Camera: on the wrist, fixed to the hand. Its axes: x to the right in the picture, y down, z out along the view.
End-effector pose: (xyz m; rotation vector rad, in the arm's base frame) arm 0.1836 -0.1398 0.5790 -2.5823 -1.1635 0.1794
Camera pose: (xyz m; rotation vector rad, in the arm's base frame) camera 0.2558 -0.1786 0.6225 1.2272 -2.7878 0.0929
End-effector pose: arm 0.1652 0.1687 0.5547 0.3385 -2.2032 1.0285
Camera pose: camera 0.1522 0.2602 0.5628 2.5180 0.2136 -0.8124
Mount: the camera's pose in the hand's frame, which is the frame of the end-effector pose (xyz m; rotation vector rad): 0.0193 0.0615 -0.0667 0.1815 -0.5333 -3.0550
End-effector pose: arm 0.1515 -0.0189 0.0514 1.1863 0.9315 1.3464
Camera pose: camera 0.0746 -0.0021 0.1004 -0.5727 1.0133 -1.4371
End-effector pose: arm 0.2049 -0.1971 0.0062 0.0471 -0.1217 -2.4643
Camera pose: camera 0.2324 -0.2620 -0.0541 0.1974 0.1944 0.7003
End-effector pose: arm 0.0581 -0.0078 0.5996 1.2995 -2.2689 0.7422
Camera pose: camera 0.0014 0.0477 0.6476 2.5699 1.2566 -0.6939
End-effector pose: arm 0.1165 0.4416 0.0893 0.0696 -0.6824 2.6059
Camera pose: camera 0.0768 0.4333 0.0059 0.8690 0.0779 -0.3976
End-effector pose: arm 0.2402 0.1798 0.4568 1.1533 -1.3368 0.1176
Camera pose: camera 0.2519 0.2462 0.5205 -1.8961 -1.1443 2.0315
